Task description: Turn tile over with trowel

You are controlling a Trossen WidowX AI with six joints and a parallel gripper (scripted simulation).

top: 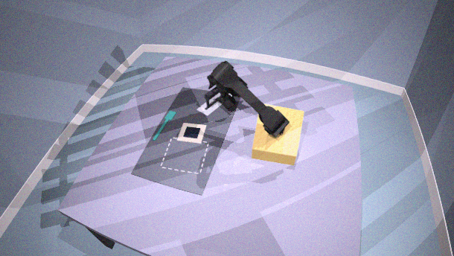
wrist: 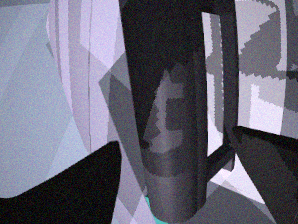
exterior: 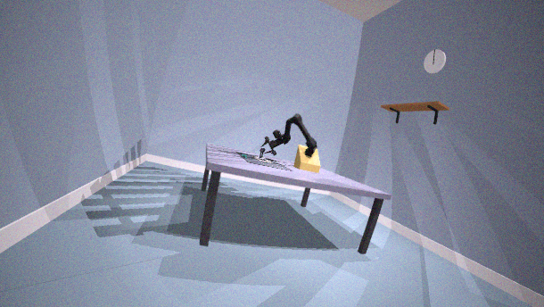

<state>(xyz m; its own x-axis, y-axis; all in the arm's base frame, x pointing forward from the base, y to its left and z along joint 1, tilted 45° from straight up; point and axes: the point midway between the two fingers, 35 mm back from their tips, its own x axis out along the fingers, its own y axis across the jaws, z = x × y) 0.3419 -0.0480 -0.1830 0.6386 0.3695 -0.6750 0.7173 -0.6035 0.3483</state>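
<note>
My gripper tip is now 230 mm to the right of the tile and 70 mm above it. Round my gripper tip: teal trowel (210 mm to the left, 160 mm ahead, 70 mm below); grey mat (220 mm to the left, 90 mm below, 20 mm ahead).
</note>
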